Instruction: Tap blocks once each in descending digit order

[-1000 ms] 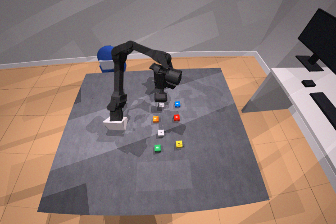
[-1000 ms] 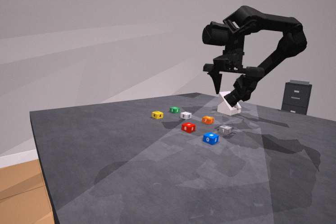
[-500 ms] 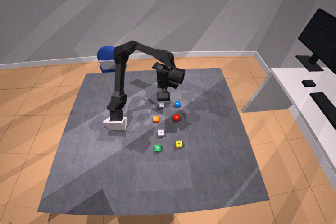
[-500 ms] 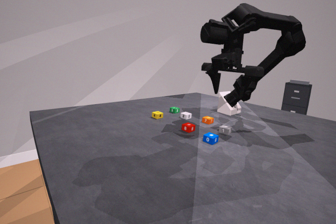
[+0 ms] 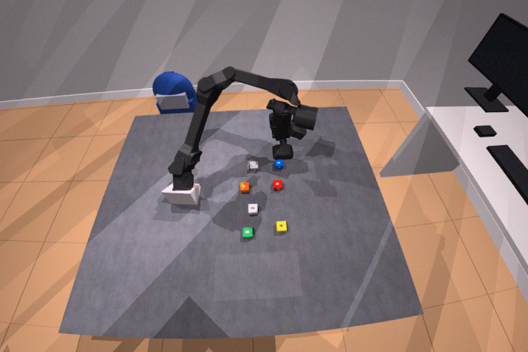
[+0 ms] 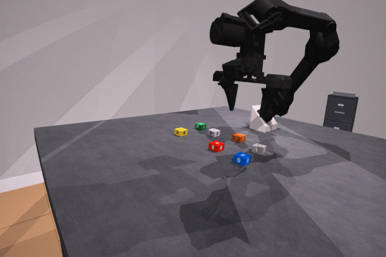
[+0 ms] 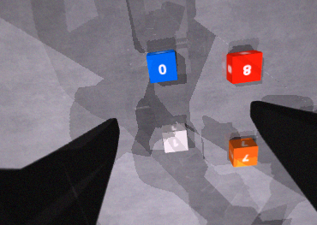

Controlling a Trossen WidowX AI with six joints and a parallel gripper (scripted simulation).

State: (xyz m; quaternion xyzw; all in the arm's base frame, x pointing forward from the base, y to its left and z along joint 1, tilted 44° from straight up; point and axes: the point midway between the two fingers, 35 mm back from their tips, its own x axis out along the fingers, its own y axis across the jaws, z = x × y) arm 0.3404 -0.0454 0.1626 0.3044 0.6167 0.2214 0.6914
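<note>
Right now my gripper tip is 1 cm past the red block 8, 8 cm to the left of it and 11 cm above it. Also, from my gripper tip: grey block 1: 9 cm behind, 1 cm to the left, 11 cm below; then orange block 7: 14 cm behind, 8 cm to the right, 11 cm below; then blue block 0: 1 cm ahead, 1 cm to the left, 11 cm below.
</note>
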